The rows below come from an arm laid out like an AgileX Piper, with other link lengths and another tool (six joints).
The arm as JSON. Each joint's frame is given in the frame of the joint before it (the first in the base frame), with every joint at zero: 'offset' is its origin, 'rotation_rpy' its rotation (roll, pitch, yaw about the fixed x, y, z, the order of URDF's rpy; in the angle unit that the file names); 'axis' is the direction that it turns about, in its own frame. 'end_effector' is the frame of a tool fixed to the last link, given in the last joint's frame.
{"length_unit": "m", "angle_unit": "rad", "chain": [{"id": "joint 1", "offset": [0.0, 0.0, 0.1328], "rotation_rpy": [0.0, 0.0, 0.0], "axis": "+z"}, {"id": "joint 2", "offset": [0.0, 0.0, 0.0], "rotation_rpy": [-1.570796, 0.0, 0.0], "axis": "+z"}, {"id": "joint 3", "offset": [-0.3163, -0.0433, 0.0], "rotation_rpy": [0.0, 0.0, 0.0], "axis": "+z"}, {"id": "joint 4", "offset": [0.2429, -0.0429, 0.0], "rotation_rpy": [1.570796, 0.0, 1.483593], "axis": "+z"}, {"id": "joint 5", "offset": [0.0, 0.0, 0.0], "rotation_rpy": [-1.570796, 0.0, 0.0], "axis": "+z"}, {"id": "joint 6", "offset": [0.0, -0.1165, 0.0], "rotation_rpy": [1.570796, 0.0, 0.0], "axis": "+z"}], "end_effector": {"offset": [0.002, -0.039, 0.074], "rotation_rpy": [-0.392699, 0.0, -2.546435]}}
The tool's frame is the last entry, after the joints.
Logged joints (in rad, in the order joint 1, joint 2, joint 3, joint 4, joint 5, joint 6), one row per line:
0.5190, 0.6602, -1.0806, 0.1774, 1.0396, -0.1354
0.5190, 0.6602, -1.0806, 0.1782, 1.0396, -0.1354
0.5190, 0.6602, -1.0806, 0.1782, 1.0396, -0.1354
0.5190, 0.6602, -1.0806, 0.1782, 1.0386, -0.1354
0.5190, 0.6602, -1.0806, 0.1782, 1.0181, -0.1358
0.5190, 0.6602, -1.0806, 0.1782, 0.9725, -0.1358
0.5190, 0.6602, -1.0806, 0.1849, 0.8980, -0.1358
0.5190, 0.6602, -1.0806, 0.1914, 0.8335, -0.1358
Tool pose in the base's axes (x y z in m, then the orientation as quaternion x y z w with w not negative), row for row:
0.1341, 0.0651, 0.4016, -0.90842, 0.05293, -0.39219, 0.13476
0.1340, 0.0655, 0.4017, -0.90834, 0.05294, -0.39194, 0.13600
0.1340, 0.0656, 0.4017, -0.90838, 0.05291, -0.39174, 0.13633
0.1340, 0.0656, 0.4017, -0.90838, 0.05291, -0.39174, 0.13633
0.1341, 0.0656, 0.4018, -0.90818, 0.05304, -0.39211, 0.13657
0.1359, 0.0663, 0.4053, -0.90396, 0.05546, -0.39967, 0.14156
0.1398, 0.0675, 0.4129, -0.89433, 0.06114, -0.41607, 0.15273
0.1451, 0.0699, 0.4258, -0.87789, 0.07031, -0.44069, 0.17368
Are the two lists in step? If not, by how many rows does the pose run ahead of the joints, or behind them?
The pose runs 1 row behind the joints: the pose in row i belongs to the joints in row i - 1.
